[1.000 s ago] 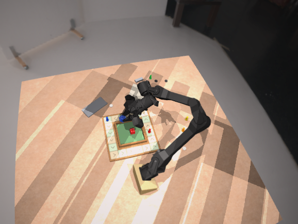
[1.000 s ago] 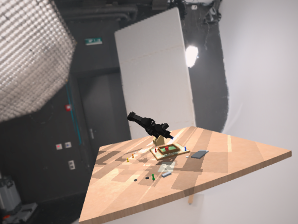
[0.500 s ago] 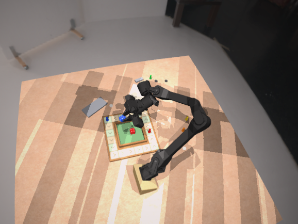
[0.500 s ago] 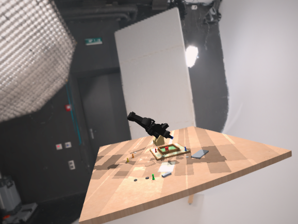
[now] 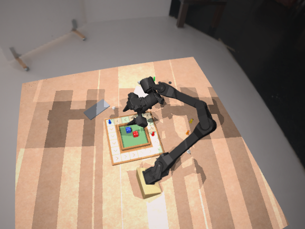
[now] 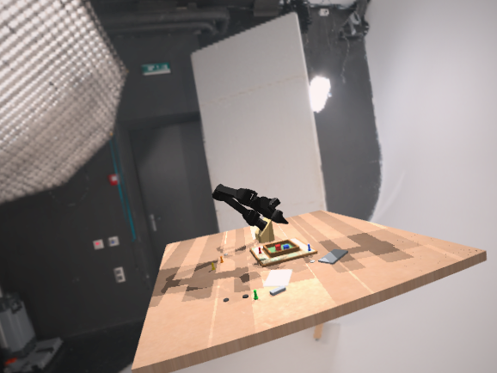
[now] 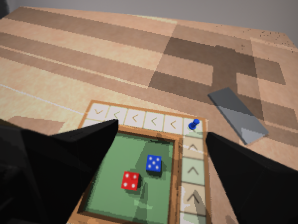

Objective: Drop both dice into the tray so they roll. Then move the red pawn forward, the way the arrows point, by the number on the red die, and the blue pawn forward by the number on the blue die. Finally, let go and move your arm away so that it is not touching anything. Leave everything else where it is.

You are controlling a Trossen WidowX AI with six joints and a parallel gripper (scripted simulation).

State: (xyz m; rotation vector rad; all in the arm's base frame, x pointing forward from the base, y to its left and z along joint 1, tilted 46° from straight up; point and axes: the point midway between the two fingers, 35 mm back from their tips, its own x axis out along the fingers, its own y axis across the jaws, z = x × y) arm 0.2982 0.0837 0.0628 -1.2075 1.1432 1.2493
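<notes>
My gripper tip is 150 mm to the left of the red pawn, 130 mm above it and 50 mm past it. From my gripper tip the other things lie so: blue pawn: 130 mm below, 80 mm to the left, 80 mm ahead; then orange pawn: 350 mm to the right, 150 mm below, 90 mm behind; then grey plate: 200 mm ahead, 160 mm below, 140 mm to the left.
</notes>
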